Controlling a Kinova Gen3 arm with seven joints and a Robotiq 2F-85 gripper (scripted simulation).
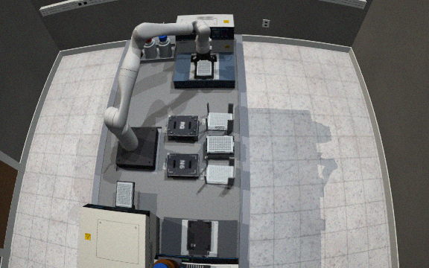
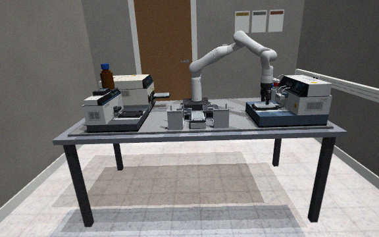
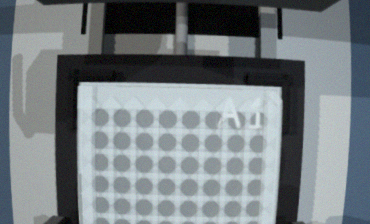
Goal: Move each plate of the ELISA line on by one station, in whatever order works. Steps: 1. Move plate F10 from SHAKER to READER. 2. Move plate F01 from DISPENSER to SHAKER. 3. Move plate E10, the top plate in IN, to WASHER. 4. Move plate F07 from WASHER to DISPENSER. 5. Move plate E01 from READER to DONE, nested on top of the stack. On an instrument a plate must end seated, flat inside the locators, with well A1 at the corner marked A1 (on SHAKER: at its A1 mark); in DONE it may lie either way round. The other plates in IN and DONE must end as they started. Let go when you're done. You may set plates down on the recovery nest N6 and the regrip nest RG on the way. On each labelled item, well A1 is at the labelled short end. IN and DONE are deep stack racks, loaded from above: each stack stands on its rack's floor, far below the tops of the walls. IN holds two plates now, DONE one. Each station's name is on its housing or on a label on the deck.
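The washer nest is 3 cm below my hand. Also, from my hand: dark pull-out tray: 37 cm behind, 78 cm to the right, 1 cm below; then regrip nest: 10 cm behind, 37 cm to the right, 6 cm below.
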